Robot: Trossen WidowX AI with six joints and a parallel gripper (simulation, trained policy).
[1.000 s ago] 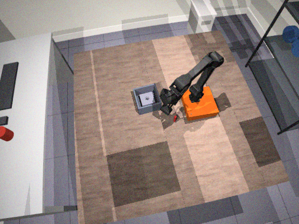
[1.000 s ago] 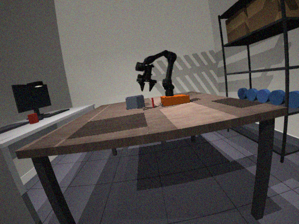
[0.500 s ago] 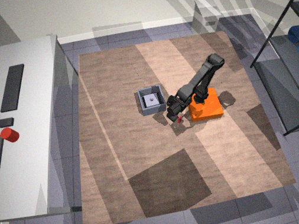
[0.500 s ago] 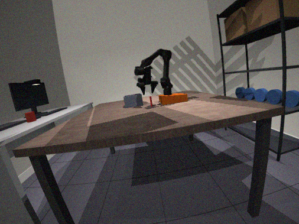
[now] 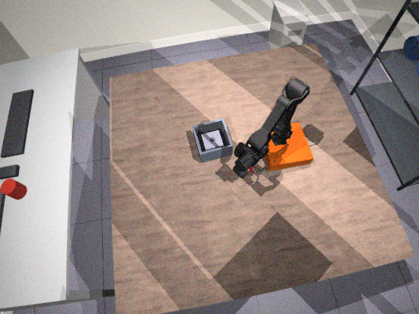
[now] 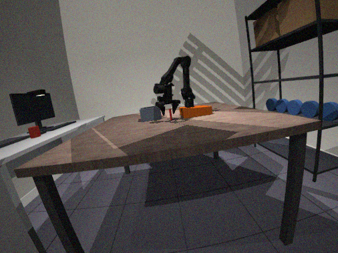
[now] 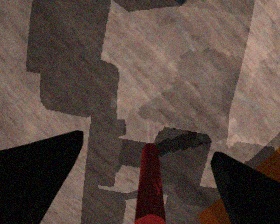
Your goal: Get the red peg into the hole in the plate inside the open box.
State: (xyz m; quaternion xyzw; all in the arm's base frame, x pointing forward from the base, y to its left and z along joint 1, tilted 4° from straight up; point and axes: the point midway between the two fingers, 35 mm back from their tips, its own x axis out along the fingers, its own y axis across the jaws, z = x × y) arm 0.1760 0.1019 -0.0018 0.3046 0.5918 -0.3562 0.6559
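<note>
Now: gripper tip 1 cm to the right of the red peg and 1 cm past it. Round my gripper tip: pale plate: 17 cm to the right, 14 cm ahead, 1 cm above; grey box: 17 cm to the right, 14 cm ahead, 1 cm below.
</note>
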